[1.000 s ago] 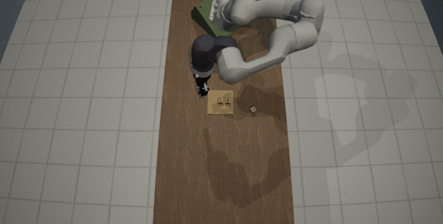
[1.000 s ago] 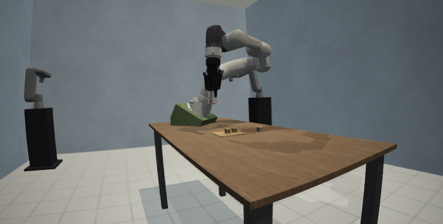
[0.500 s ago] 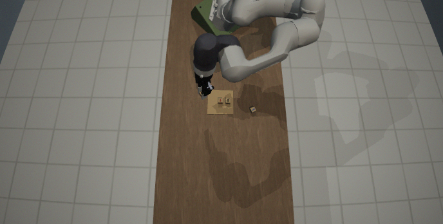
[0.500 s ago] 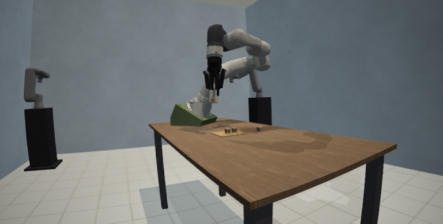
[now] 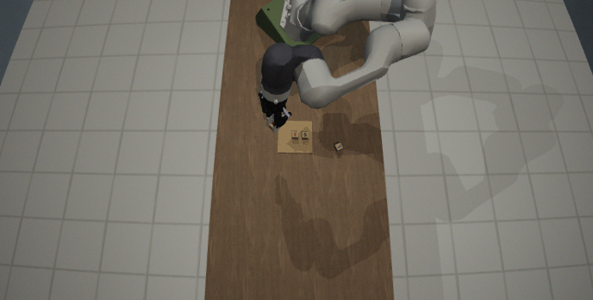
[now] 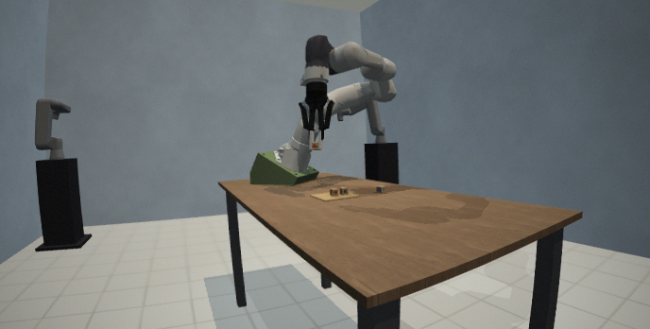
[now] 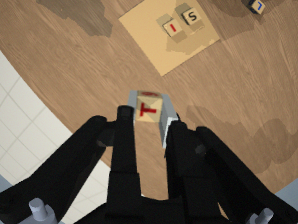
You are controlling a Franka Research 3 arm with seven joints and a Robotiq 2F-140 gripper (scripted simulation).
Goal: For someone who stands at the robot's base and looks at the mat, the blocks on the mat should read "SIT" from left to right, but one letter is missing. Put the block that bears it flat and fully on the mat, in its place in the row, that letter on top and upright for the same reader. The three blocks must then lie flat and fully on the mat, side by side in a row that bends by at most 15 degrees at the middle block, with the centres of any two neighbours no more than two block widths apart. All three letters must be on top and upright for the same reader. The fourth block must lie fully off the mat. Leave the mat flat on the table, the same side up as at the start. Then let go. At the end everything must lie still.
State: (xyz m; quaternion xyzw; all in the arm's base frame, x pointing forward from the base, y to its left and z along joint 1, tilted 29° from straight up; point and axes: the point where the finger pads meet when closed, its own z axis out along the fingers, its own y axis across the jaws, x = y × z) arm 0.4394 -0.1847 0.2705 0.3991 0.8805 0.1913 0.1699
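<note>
The I block is 19 cm below my hand, 8 cm to the left of it and 3 cm behind it. From my hand the other things lie so: S block: 19 cm below, 12 cm to the left, 3 cm behind; mat: 21 cm below, 8 cm to the left, 3 cm behind.
</note>
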